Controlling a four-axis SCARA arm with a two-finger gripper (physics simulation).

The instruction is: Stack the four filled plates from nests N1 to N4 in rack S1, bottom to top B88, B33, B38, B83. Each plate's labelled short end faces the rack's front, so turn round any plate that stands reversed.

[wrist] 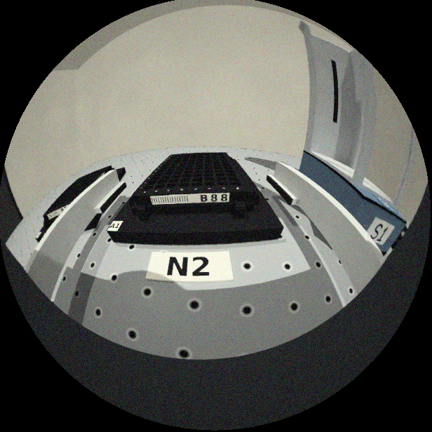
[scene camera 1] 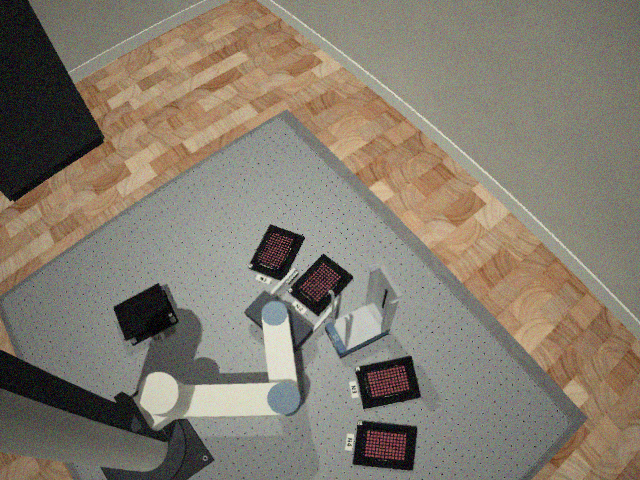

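Where they show: gripper, between the fingertips: (scene camera 1: 316, 286); arm's base, origin of its link: (scene camera 1: 146, 446).
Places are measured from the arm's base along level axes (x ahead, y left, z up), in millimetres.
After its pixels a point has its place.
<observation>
Plate B88 (scene camera 1: 320, 283) {x 700, y 85, z 34 mm} (wrist: 195, 172) sits in nest N2 (wrist: 195, 235), its labelled short end facing the gripper's palm. My gripper (scene camera 1: 315, 287) {x 683, y 85, z 40 mm} (wrist: 192, 168) is open and low, its fingers standing apart on either side of this plate, with gaps at both sides. The filled plate in nest N1 (scene camera 1: 277, 251) {x 661, y 253, z 33 mm} (wrist: 75, 192) is partly hidden by the left finger in the wrist view. Filled plates also sit in nest N3 (scene camera 1: 388, 382) {x 662, y -270, z 38 mm} and nest N4 (scene camera 1: 385, 445) {x 543, y -400, z 38 mm}; their codes are unreadable. Rack S1 (scene camera 1: 334, 338) {x 621, y -81, z 62 mm} (wrist: 345, 192) has a blue front and a bare pale floor where visible.
The rack's upright pale walls (scene camera 1: 388, 310) {x 735, y -153, z 247 mm} (wrist: 322, 95) rise close to the right finger. The N1 plate lies close beyond the left finger. A black block-like item (scene camera 1: 146, 312) {x 225, y 315, z 73 mm} stands at the left of the grey table (scene camera 1: 217, 232) {x 551, y 443, z 13 mm}. The arm (scene camera 1: 232, 399) {x 303, y -87, z 201 mm} reaches from the lower left.
</observation>
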